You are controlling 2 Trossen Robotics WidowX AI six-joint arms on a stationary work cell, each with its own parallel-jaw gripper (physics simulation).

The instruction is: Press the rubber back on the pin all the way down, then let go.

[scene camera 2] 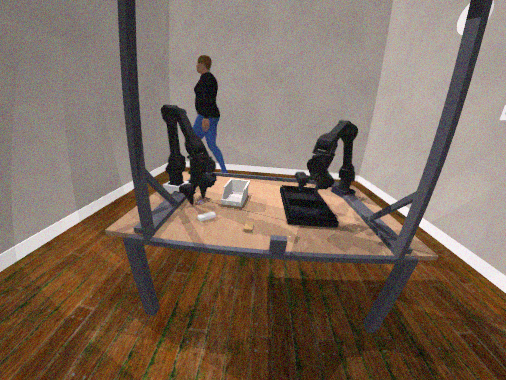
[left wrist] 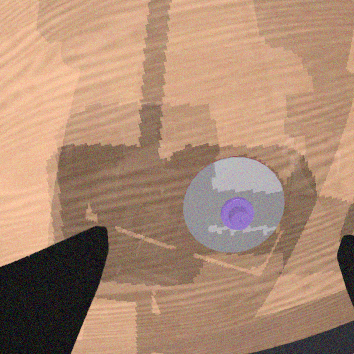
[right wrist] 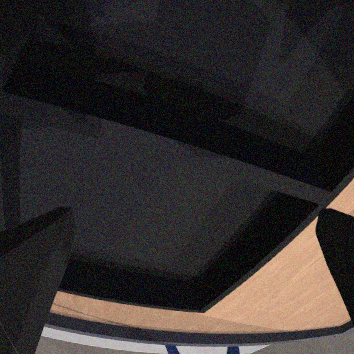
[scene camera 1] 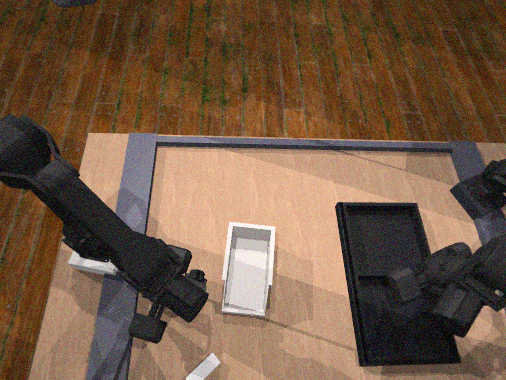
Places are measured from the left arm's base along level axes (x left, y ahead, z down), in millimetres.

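Where they show: left gripper, fingertip midpoint: (scene camera 2: 197, 201) (left wrist: 229, 245); right gripper, fingertip midpoint: (scene camera 2: 307, 191) (right wrist: 200, 222) (scene camera 1: 404, 269); left arm's base, link origin: (scene camera 2: 176, 183) (scene camera 1: 99, 246); right arm's base, link origin: (scene camera 2: 343, 188) (scene camera 1: 483, 192).
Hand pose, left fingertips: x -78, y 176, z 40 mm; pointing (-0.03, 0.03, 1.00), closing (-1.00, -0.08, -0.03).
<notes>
Each offset is from my left fingertips to the top centre of the thing. "spot": to the spot under its first point.
The pin's pale grey round disc {dy +15, dx -1, dz -8 mm} (left wrist: 200, 200) lies on the table in the left wrist view, right of the picture's middle. The small round purple rubber back {spot: dy +17, dx +0, dz -11 mm} (left wrist: 237, 213) (scene camera 2: 200, 201) sits near the disc's centre. How far down the pin it sits cannot be told. My left gripper (left wrist: 229, 245) (scene camera 1: 168, 316) (scene camera 2: 197, 198) is open and empty, pointing down above the table, with the disc in view between its fingers and nearer the right one. It hides the pin in scene camera 1. My right gripper (right wrist: 200, 222) (scene camera 1: 426, 302) is open and empty over the black tray {dy +490, dx +157, dz -36 mm} (scene camera 1: 351, 300) (scene camera 2: 290, 212).
A white open bin {spot: dy +112, dx +89, dz -56 mm} (scene camera 1: 227, 265) (scene camera 2: 234, 204) stands right of my left gripper. A white block {dy +109, dx -117, dz -13 mm} (scene camera 1: 203, 367) (scene camera 2: 206, 216) and a small tan block {dy +289, dx -128, dz -12 mm} (scene camera 2: 248, 228) lie nearer the front. A white object {dy -176, dx +78, dz -40 mm} (scene camera 1: 87, 262) lies under my left arm. A person (scene camera 2: 206, 95) is behind the table.
</notes>
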